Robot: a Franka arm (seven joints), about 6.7 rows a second.
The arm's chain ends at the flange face. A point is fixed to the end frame.
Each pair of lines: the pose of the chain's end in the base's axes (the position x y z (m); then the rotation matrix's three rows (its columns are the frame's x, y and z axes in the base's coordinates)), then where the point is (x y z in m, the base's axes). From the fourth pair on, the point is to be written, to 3 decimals.
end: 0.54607, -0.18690, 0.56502; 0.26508, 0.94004, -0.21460; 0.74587, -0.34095, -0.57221; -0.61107, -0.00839, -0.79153
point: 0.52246 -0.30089 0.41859
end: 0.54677, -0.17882, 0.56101; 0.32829, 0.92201, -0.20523; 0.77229, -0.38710, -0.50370; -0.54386, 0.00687, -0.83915
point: 0.52447 -0.28093 0.40586
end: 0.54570, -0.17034, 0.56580; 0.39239, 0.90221, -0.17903; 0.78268, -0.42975, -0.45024; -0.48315, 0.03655, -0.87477
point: 0.52781 -0.26328 0.40444
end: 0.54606, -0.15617, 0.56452; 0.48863, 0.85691, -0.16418; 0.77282, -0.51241, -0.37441; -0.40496, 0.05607, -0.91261
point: 0.530 -0.236 0.396
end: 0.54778, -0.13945, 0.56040; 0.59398, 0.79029, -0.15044; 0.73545, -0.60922, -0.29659; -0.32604, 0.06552, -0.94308
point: 0.533 -0.207 0.387
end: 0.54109, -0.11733, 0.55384; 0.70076, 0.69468, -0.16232; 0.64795, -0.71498, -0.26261; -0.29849, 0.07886, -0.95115
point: 0.522 -0.180 0.379
